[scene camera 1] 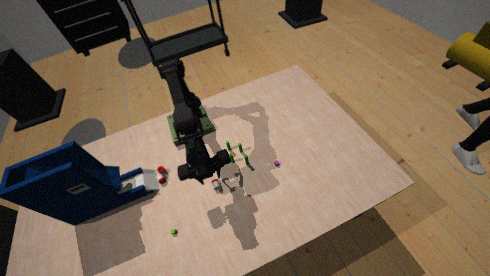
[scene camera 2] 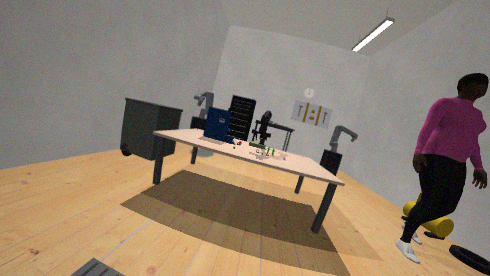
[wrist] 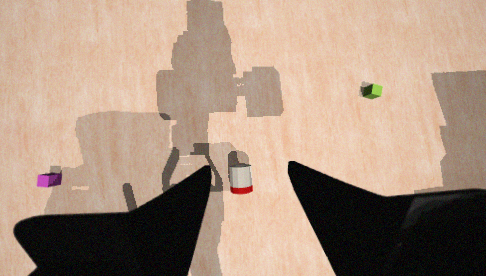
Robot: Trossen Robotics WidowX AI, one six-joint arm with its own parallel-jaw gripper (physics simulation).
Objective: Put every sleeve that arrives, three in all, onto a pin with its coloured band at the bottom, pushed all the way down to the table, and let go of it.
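Observation:
A white sleeve (scene camera 1: 216, 186) (wrist: 241, 177) with a red band lies on its side on the table, its red end towards the arm's base. My gripper (scene camera 1: 203, 173) (wrist: 249, 168) is open and empty, above the table by this sleeve; in the wrist view the sleeve shows between the spread fingertips. Two more red-banded sleeves, an upper one (scene camera 1: 161, 170) and a lower one (scene camera 1: 162, 180), are at the mouth of the chute; how the lower one is turned is too small to tell. Several green pins (scene camera 1: 240, 148) (scene camera 2: 271, 151) stand right of the gripper, with no sleeve visible on them.
A blue dispenser (scene camera 1: 75, 190) (scene camera 2: 218, 124) with a chute stands at the table's left. A lime cube (scene camera 1: 174, 232) (wrist: 371, 91) lies near the front, and a magenta cube (scene camera 1: 277, 163) (wrist: 49, 179) lies right of the pins. The arm's green base plate (scene camera 1: 175, 131) is behind the gripper.

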